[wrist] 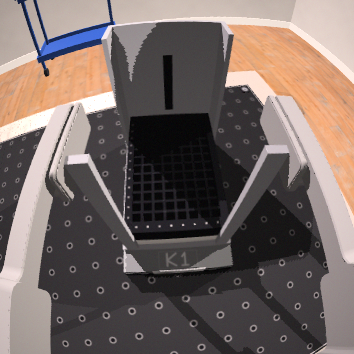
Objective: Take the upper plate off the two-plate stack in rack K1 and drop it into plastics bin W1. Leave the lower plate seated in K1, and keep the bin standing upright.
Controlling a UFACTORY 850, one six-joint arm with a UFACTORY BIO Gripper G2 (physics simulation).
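Rack K1 (197, 70) stands upright in the middle of the wrist view, with a slotted tall back wall, two front posts and its label on the front base. A black gridded plate (175, 187) lies level inside it, between the posts. A thin paler strip shows under the plate's front edge; I cannot tell whether that is the lower plate or part of the rack. My gripper (178, 147) is open and empty. Its fingers stand apart on the left and right of the rack, wide of the posts, with no visible contact with the plate. Bin W1 does not show.
The rack stands on a dark perforated deck (187, 320) with a pale border. A blue wheeled cart (75, 44) stands beyond it at the upper left, on the wooden floor (270, 50). Pale walls rise behind. Rack K1's tall back wall and front posts stand between my fingers.
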